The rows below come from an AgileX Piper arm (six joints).
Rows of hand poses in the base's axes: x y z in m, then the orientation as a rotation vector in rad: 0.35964 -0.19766 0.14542 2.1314 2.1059 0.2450; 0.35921 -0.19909 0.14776 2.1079 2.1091 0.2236; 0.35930 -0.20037 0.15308 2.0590 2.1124 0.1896; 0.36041 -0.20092 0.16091 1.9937 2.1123 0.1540; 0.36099 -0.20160 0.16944 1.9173 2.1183 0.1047; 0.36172 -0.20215 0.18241 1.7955 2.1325 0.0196; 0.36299 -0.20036 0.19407 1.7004 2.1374 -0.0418; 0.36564 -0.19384 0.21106 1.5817 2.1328 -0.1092; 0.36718 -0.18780 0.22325 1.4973 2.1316 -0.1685; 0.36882 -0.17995 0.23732 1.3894 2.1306 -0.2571; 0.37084 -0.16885 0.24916 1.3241 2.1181 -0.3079; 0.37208 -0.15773 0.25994 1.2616 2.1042 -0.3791; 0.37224 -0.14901 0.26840 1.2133 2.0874 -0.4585; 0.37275 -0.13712 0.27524 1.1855 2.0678 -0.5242; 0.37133 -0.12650 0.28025 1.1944 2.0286 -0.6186; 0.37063 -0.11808 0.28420 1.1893 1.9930 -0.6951; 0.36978 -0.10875 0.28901 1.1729 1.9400 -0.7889; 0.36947 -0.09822 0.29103 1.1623 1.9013 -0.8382
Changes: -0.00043 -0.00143 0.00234 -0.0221 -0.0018 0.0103; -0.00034 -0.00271 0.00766 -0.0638 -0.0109 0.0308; 0.00077 -0.00326 0.01549 -0.1162 -0.0286 0.0571; 0.00135 -0.00394 0.02402 -0.1783 -0.0410 0.0919; 0.00208 -0.00449 0.03699 -0.2772 -0.0511 0.1520; 0.00335 -0.00270 0.04865 -0.3536 -0.0611 0.1982; 0.00600 0.00382 0.06564 -0.4485 -0.0802 0.2531; 0.00754 0.00986 0.07783 -0.5196 -0.0835 0.2944; 0.00918 0.01771 0.09190 -0.6148 -0.0759 0.3489; 0.01120 0.02881 0.10374 -0.6770 -0.0771 0.3769; 0.01244 0.03993 0.11452 -0.7475 -0.0632 0.4024; 0.01260 0.04865 0.12298 -0.8157 -0.0376 0.4181; 0.01311 0.06054 0.12982 -0.8689 -0.0134 0.4211; 0.01169 0.07116 0.13483 -0.9269 0.0350 0.3903; 0.01099 0.07958 0.13878 -0.9806 0.0703 0.3704; 0.01014 0.08891 0.14359 -1.0555 0.1086 0.3465; 0.00983 0.09944 0.14561 -1.1019 0.1243 0.3289
